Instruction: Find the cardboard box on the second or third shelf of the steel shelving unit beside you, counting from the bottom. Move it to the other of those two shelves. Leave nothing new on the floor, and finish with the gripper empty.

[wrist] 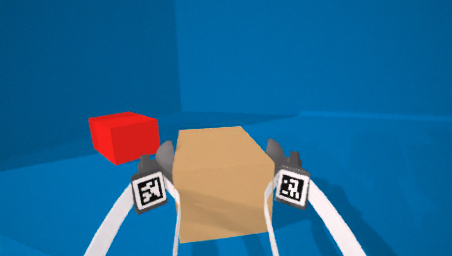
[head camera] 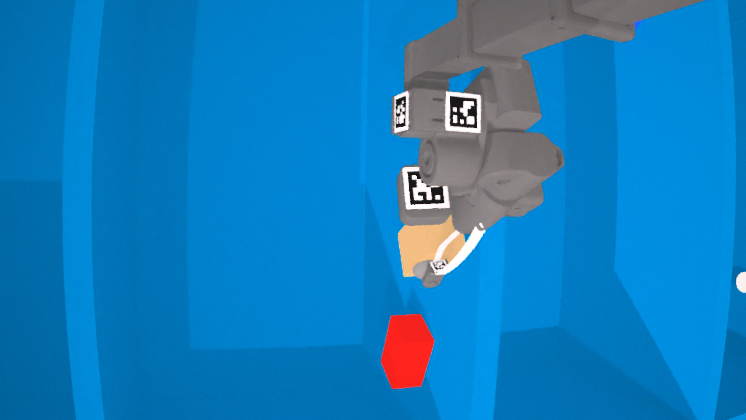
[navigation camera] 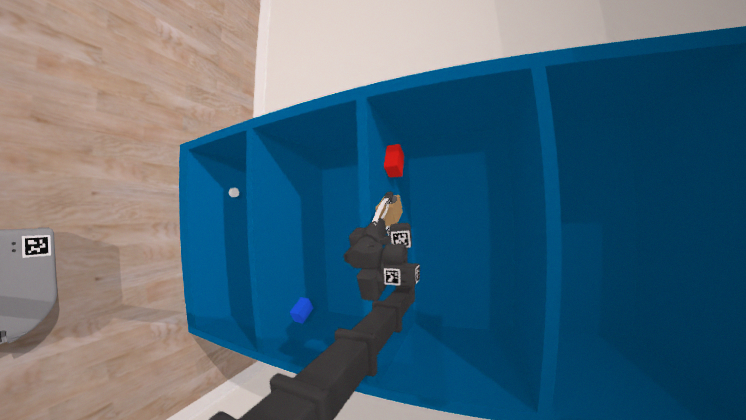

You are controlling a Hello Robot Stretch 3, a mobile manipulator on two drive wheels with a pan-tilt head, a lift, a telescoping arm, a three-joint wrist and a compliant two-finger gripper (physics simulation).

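Frame: origin at the robot's base, x left, y back, z up, level; metres.
Seen in the pictures: gripper, fingertip midpoint: (head camera: 420, 242) (navigation camera: 393, 209).
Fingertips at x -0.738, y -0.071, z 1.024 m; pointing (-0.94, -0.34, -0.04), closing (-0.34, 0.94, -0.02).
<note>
Offsets run from my fingertips to a thing's top centre. "pt": to the spot under its first point.
The tan cardboard box @(dx +0.013, dy +0.002, dz +0.017 m) (head camera: 412, 245) (navigation camera: 395, 211) (wrist: 222, 200) is on the third shelf from the bottom of the blue shelving unit @(pt dx +0.102, dy -0.140, dz -0.054 m) (head camera: 489, 365) (navigation camera: 362, 130) (wrist: 45, 215). My gripper (head camera: 432, 251) (navigation camera: 387, 212) (wrist: 220, 156) is shut on the box, with one fingertip against each side. In the wrist view the box fills the space between the fingertips. In the head view one fingertip shows at the box's lower end, and the other is hidden. I cannot tell whether the box's underside touches the shelf.
A red block @(dx -0.065, dy -0.164, dz +0.012 m) (head camera: 407, 352) (navigation camera: 394, 160) (wrist: 132, 140) stands on the same shelf, close beyond the box. A blue block @(dx -0.117, dy +0.418, dz -0.445 m) (navigation camera: 301, 310) is on the second shelf. A white round object @(dx -0.151, dy -0.132, dz -0.924 m) (head camera: 741, 282) (navigation camera: 233, 192) is in the lowest compartment. A grey unit (navigation camera: 26, 281) with a marker is at the left.
</note>
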